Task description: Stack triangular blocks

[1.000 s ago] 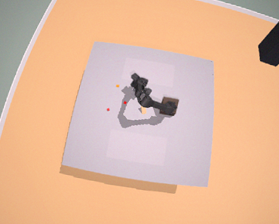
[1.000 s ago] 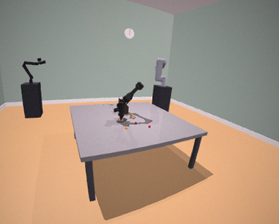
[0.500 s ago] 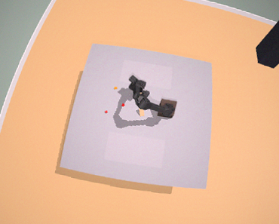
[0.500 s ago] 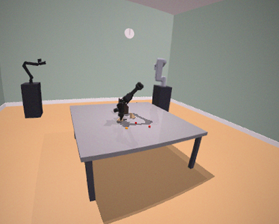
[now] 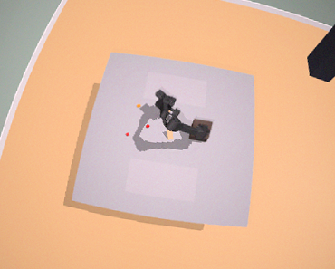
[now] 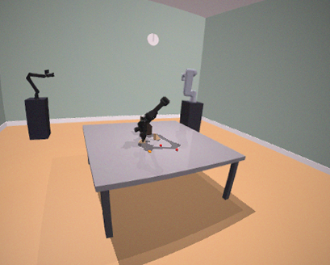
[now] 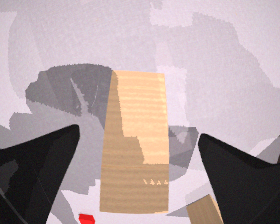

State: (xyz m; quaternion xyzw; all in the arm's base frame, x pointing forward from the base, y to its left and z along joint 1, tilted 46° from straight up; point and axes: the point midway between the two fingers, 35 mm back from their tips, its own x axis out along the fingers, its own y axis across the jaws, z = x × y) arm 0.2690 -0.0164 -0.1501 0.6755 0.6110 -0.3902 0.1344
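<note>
My gripper tip is 10 mm short of the triangular block. The rest, counted from my gripper tip: orange piece: 220 mm ahead, 20 mm to the right, 10 mm below.
</note>
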